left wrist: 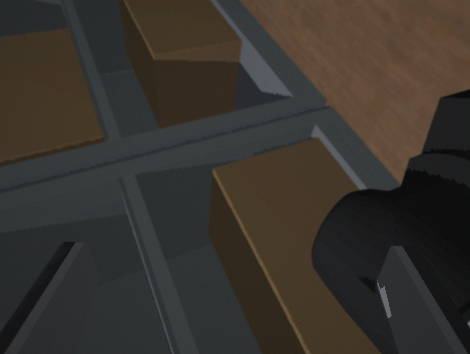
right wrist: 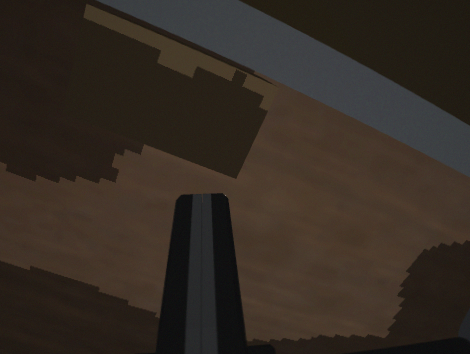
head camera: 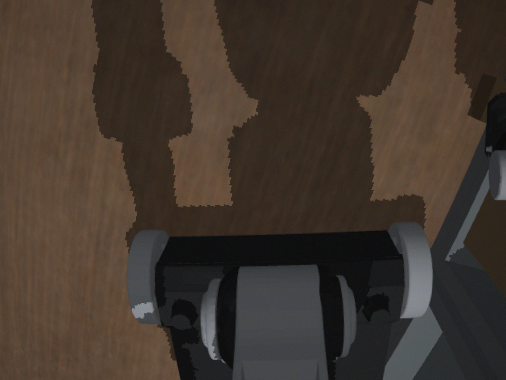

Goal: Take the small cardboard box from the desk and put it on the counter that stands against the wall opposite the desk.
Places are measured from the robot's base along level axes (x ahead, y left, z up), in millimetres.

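Pixels of known places: left gripper, fingertip midpoint: (left wrist: 237, 261); right gripper, fingertip midpoint: (right wrist: 203, 212) (head camera: 492, 118); robot's base, origin of the base link: (head camera: 278, 251).
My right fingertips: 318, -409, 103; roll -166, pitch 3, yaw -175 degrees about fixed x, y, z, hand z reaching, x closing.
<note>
Ahead of a thing's pixels: the offset from my right fingertips to its top centre, as dx, dy, dz. "*": to the spot under its first point. Level surfaces: height alone.
A brown cardboard box {+20, -34, -42} (right wrist: 175, 107) shows in the right wrist view, mostly in shadow with a lighter strip along its upper edge. It lies beyond my right fingertips, beside a blue-grey band. My right gripper (right wrist: 203, 212) is shut with its fingers together and nothing between them. My left gripper (left wrist: 237, 261) is open, its fingers wide apart above a grey compartmented frame (left wrist: 222, 112). A cardboard box {-1024, +112, +244} (left wrist: 280, 200) stands in a near compartment, partly hidden by a black rounded part. Which box the task means is unclear. The counter does not show.
Another cardboard box {-1842, +385, +244} (left wrist: 197, 85) stands in a farther compartment, and a third {* -1504, +425, +526} (left wrist: 45, 95) lies at the left. In the head view, my base's wheels (head camera: 145, 275) (head camera: 419, 270) are on the wood-brown floor {dz -102} (head camera: 55, 150). Grey bars (head camera: 462, 185) run close at the right.
</note>
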